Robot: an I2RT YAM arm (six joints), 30 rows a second.
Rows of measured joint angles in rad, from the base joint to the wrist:
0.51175 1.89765 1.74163 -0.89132 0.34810 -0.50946
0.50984 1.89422 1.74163 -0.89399 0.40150 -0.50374
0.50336 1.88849 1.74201 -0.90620 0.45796 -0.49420
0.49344 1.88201 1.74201 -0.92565 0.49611 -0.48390
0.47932 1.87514 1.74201 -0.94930 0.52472 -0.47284
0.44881 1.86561 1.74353 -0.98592 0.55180 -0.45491
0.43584 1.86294 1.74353 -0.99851 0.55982 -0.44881
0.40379 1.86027 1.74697 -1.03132 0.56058 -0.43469
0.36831 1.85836 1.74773 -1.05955 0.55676 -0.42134
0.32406 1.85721 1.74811 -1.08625 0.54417 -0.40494
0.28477 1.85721 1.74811 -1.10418 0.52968 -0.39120
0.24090 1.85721 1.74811 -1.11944 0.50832 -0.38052
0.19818 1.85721 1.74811 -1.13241 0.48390 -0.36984
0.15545 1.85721 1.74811 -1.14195 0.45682 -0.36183
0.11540 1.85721 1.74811 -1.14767 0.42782 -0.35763
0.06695 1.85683 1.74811 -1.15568 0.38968 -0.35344
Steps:
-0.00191 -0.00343 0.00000 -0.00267 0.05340 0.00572
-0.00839 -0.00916 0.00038 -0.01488 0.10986 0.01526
-0.01831 -0.01564 0.00038 -0.03433 0.14801 0.02556
-0.03243 -0.02251 0.00038 -0.05798 0.17662 0.03662
-0.06294 -0.03204 0.00190 -0.09460 0.20370 0.05455
-0.07591 -0.03471 0.00190 -0.10719 0.21172 0.06065
-0.10796 -0.03738 0.00534 -0.14000 0.21248 0.07477
-0.14344 -0.03929 0.00610 -0.16823 0.20866 0.08812
-0.18769 -0.04044 0.00648 -0.19493 0.19607 0.10452
-0.22698 -0.04044 0.00648 -0.21286 0.18158 0.11826
-0.27085 -0.04044 0.00648 -0.22812 0.16022 0.12894
-0.31357 -0.04044 0.00648 -0.24109 0.13580 0.13962
-0.35630 -0.04044 0.00648 -0.25063 0.10872 0.14763
-0.39635 -0.04044 0.00648 -0.25635 0.07972 0.15183
-0.44480 -0.04082 0.00648 -0.26436 0.04158 0.15602

